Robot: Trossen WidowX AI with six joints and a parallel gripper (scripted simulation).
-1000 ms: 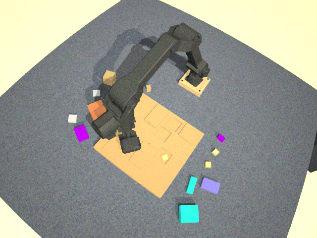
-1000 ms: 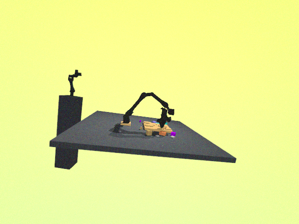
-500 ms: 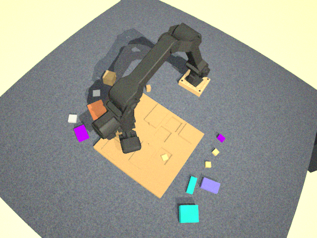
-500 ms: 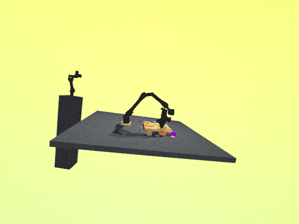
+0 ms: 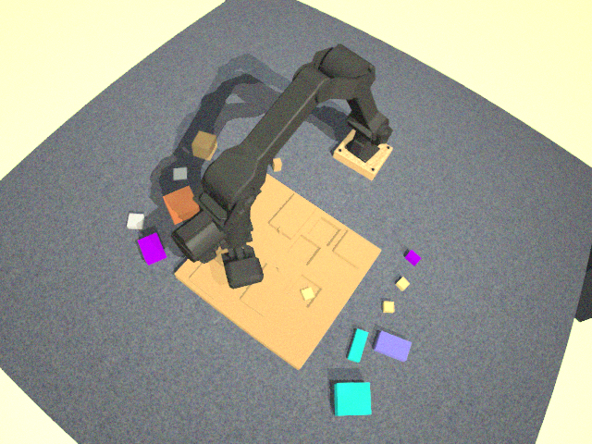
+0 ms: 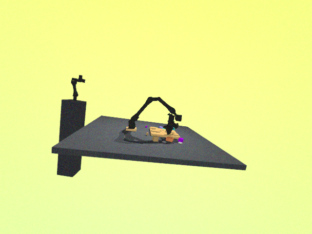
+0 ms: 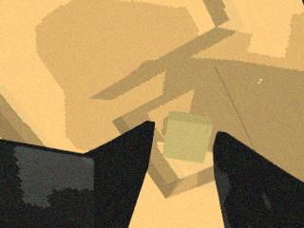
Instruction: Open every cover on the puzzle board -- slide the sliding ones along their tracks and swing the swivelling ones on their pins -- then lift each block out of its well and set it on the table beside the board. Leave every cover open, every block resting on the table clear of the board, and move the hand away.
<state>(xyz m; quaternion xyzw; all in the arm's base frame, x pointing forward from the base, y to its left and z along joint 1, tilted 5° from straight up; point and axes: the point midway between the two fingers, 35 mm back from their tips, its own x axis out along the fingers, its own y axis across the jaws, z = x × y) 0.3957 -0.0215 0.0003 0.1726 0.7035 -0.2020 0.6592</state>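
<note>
My gripper tip is now 16 cm to the left of the orange block. Also, from my gripper tip: cyan bar (30 cm to the left, 3 cm behind, 1 cm below); tan cube (24 cm to the right, 14 cm behind, 1 cm above); purple block (13 cm to the right, 11 cm ahead).
</note>
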